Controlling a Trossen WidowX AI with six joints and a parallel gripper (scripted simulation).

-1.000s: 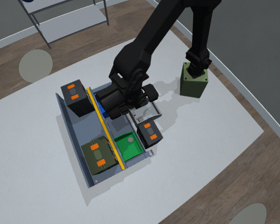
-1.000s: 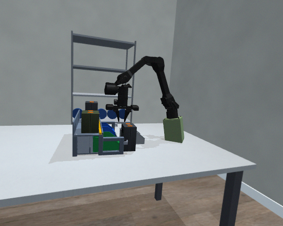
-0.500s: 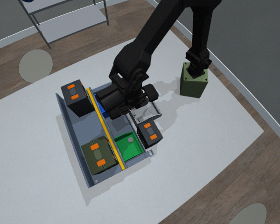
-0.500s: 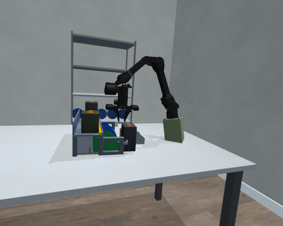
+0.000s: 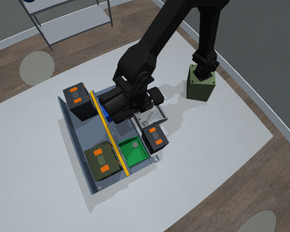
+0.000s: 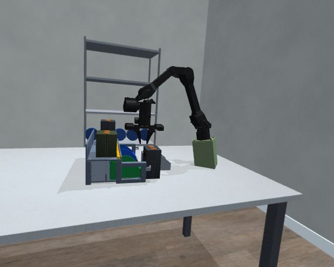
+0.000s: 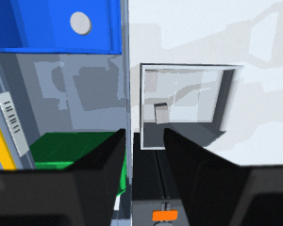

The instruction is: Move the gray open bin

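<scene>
My gripper is now 12 cm above the gray open bin and 7 cm past it. From my hand the other things lie so: yellow rail: 13 cm ahead, 5 cm below, 1 cm to the left; blue bin: 11 cm below, 10 cm to the right, 10 cm ahead; green bin: 12 cm to the left, 11 cm below, 9 cm ahead.
</scene>
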